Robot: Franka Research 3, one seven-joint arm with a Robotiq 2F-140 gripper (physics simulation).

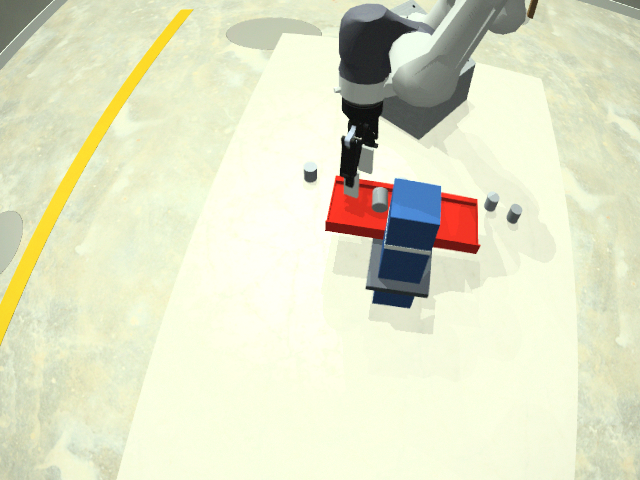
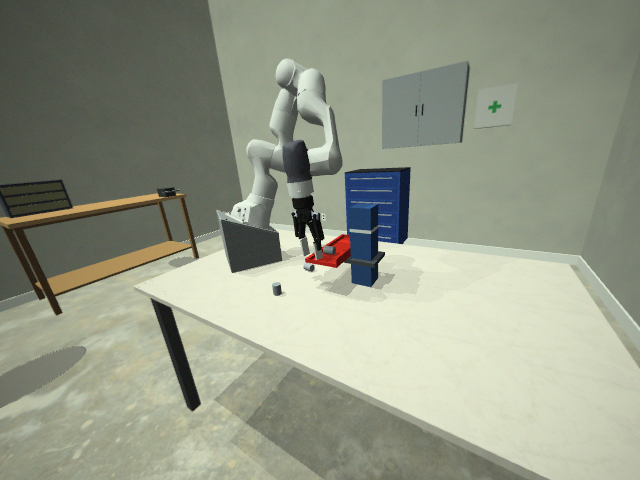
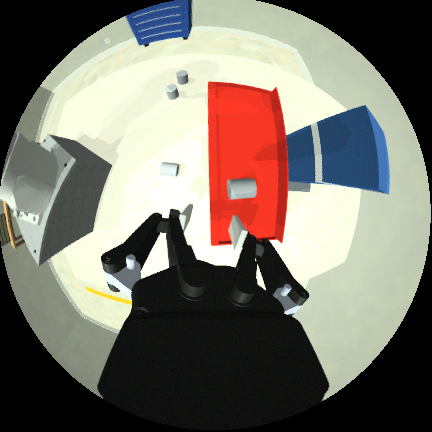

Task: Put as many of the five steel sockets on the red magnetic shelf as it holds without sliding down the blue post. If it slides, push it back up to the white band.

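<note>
The red shelf [image 1: 356,227] [image 2: 330,261] [image 3: 250,125] projects from the blue post [image 1: 413,204] [image 2: 363,245] [image 3: 345,150], its dark collar [image 1: 398,287] [image 2: 372,260] below the white band [image 1: 408,248] [image 2: 363,230] [image 3: 317,152]. One steel socket [image 1: 379,199] [image 2: 329,250] [image 3: 242,188] lies on its side on the shelf. Another socket [image 2: 308,267] [image 3: 169,169] lies on the table on the robot's side. One socket [image 1: 310,172] [image 2: 276,288] stands off the shelf's near end; two sockets [image 1: 491,201] [image 1: 513,213] [image 3: 172,92] [image 3: 182,77] stand past the far end. My gripper [image 1: 358,174] [image 2: 311,249] [image 3: 210,217] is open and empty, one fingertip over the shelf, the other beyond its robot-side edge.
The white table [image 1: 258,361] [image 2: 465,330] carries the post and the robot's dark base block [image 1: 423,121] [image 2: 253,248] [image 3: 75,185]. The post rises beside the shelf's middle on the side away from the robot. A blue drawer cabinet [image 2: 398,206] [image 3: 162,22] stands beyond the table.
</note>
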